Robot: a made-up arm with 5 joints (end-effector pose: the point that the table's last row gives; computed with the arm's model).
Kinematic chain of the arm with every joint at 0, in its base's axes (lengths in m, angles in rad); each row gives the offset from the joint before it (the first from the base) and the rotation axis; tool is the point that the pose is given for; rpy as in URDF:
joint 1: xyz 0 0 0.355 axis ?
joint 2: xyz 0 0 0 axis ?
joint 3: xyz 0.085 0 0.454 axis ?
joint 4: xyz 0.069 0 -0.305 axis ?
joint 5: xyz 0.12 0 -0.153 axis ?
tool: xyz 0 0 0 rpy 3.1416 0 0
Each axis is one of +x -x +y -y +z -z.
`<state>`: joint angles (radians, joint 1 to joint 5).
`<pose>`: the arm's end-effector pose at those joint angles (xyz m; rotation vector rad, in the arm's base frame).
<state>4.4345 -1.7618 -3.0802 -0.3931 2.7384</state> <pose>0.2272 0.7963 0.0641 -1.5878 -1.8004 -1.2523</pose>
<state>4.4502 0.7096 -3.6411 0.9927 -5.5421</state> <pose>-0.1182 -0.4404 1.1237 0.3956 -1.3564 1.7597</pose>
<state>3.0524 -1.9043 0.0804 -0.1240 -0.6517</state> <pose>0.0804 -0.0072 0.5978 0.3382 -1.1707 -0.6492</pose>
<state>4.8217 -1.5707 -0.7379 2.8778 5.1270</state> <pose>-0.0279 0.2546 0.5027 -2.5549 0.3931 0.1958</pose>
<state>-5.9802 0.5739 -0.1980 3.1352 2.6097</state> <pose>0.2037 0.0637 0.5671 -0.1501 0.3385 -0.2263</pose>
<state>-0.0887 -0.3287 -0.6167 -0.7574 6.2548</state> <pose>0.3560 -0.0317 0.8286 2.0131 -0.0607 2.2952</pose>
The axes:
joint 1: +z
joint 2: +y
joint 3: +y
joint 4: +y
joint 5: -z

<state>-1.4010 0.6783 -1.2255 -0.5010 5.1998</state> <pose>0.1286 -0.7502 0.4582 2.0915 -0.3350 0.3951</pose>
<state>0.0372 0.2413 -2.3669 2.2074 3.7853</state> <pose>0.5207 0.0194 0.8326 -0.9151 -2.9244 0.0419</pose>
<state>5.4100 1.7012 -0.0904 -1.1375 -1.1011</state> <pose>0.1083 -0.1292 -0.0359 -2.7062 -0.3097 0.3620</pose>
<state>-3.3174 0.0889 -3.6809 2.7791 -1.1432</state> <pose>-0.1218 0.0216 1.0262 1.1269 -2.1452 -0.6391</pose>
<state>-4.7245 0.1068 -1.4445 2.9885 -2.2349</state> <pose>0.0034 0.2835 0.6866 0.5933 -1.7551 1.8936</pose>
